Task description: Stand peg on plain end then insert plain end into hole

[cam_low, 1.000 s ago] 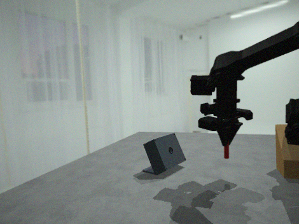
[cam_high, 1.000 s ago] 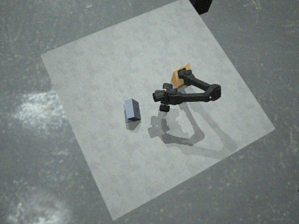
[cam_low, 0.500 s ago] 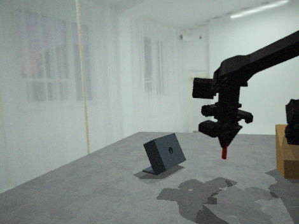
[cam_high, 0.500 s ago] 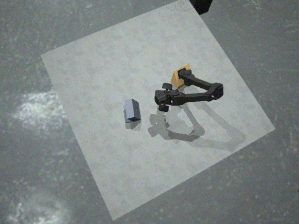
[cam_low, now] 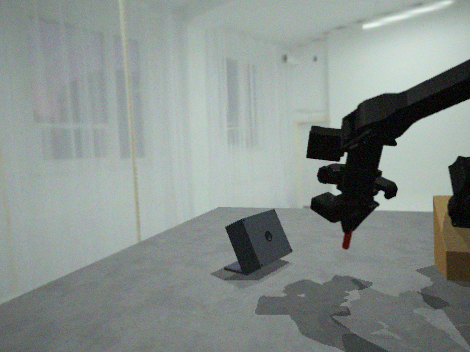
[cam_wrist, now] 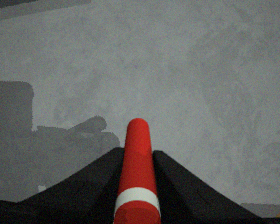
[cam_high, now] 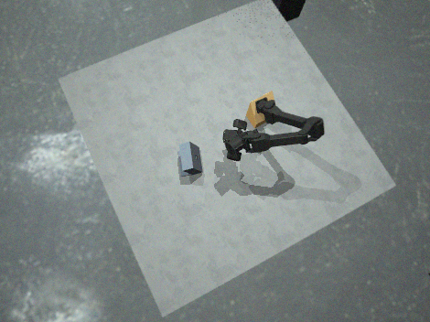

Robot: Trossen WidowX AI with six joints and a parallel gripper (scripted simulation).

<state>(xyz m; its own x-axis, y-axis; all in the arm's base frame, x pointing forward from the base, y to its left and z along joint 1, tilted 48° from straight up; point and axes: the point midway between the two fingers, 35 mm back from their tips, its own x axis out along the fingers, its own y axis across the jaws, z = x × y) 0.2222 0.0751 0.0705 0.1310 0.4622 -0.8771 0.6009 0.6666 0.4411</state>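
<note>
Now: gripper tip 200 mm short of the sloped dark panel, 20 mm to the left of it and 30 mm above it. Round my gripper tip: red peg: 10 mm to the left, 20 mm above.
</note>
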